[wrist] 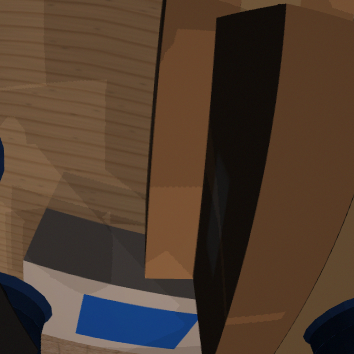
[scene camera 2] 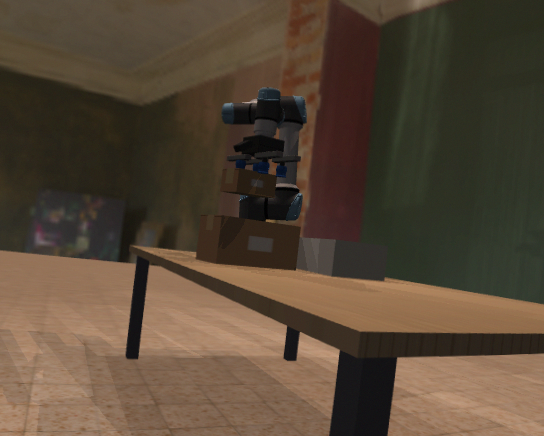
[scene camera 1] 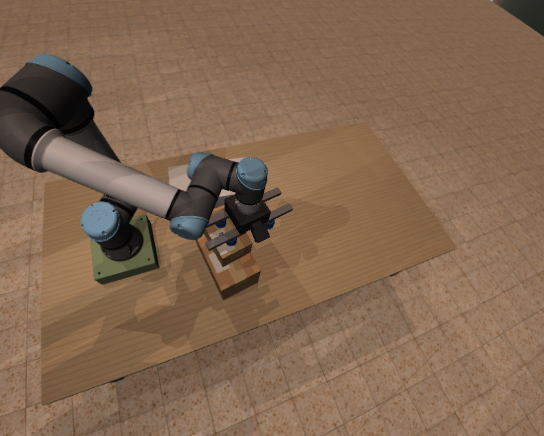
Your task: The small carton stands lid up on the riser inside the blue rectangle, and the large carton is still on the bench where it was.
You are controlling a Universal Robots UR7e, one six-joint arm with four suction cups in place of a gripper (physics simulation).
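Places are measured from the arm's base along level axes (x ahead, y left, z up), in centimetres.
Where they show: hand at its tool point: [wrist: 182, 253] [scene camera 2: 259, 175]; arm's base at its link origin: [scene camera 1: 123, 242].
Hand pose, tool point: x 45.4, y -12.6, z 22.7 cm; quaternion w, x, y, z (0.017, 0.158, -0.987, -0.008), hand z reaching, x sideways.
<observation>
Things, the pixels of their top centre, and the offset from my tool point. Level surfaces: height alone.
- small carton at its top centre: [scene camera 1: 225, 230] [scene camera 2: 250, 171] dx -6.7, dy -1.6, dz +1.8 cm
- large carton at its top centre: [wrist: 244, 155] [scene camera 2: 251, 220] [scene camera 1: 223, 244] dx -7.7, dy +1.2, dz -14.9 cm
- riser at its top centre: [wrist: 134, 326] [scene camera 2: 337, 241] [scene camera 1: 211, 178] dx -7.6, dy +34.7, dz -18.2 cm
- blue rectangle at its top centre: [wrist: 134, 326] dx -7.6, dy +34.7, dz -18.2 cm
- wooden bench at its surface level: dz -30.2 cm
My suction gripper [scene camera 1: 245, 220] [scene camera 2: 261, 167] holds the small carton [scene camera 1: 236, 251] [scene camera 2: 250, 183] [wrist: 300, 125] by its top, under the cups on one side. The small carton is lid up and roughly level. It hangs above the large carton, with a gap between them in scene camera 2. The large carton [scene camera 1: 240, 276] [scene camera 2: 255, 245] [wrist: 177, 150] stands on the bench. The riser [scene camera 1: 179, 175] [scene camera 2: 360, 261] [wrist: 57, 282] is beside it, pale on top with grey sides. The blue rectangle [wrist: 130, 321] on its top shows in the wrist view; the arm hides it in scene camera 1.
The wooden bench [scene camera 1: 350, 175] [scene camera 2: 400, 310] extends on both sides of the cartons. The arm's base stands on a green block [scene camera 1: 127, 270] near the large carton. The forearm passes above the bench and partly covers the riser in scene camera 1.
</observation>
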